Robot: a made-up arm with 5 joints.
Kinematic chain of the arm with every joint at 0, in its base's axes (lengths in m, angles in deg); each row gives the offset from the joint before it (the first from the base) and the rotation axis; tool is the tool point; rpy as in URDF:
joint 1: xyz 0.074 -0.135 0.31 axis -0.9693 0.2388 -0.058
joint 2: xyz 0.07 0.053 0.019 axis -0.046 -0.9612 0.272
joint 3: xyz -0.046 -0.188 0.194 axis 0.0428 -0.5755 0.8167
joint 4: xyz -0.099 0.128 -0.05 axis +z
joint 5: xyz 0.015 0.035 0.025 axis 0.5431 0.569 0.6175
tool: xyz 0.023 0.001 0.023 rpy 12 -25.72 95.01
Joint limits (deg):
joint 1: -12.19..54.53
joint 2: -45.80..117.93
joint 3: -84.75..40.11
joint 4: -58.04..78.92
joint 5: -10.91..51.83
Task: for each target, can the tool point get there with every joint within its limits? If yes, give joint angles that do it. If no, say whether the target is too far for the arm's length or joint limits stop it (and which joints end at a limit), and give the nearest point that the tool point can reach.
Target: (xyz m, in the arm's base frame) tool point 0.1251 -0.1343 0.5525
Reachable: yes | joints -2.34 -31.73 11.44 -18.40 -2.18
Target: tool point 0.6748 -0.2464 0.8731
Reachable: no: too far | nearest point 0.2672 -0.1185 0.5184 | short by 0.555 m
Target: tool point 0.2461 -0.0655 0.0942
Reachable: no: joint limits stop it (at a limit: joint 1, joint 2, joint 5) | nearest point 0.1360 -0.2015 0.1059 | short by 0.175 m
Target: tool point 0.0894 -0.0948 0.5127
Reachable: yes | joints 13.10 0.00 -12.31 -45.52 27.85
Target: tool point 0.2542 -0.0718 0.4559
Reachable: yes | joints 15.91 -29.99 -50.59 8.68 18.94
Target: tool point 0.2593 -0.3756 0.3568
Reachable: no: joint limits stop it (at a limit: joint 1, joint 2, joint 3, joint 4, joint 5) | nearest point 0.1390 -0.3789 0.3106 | short by 0.129 m
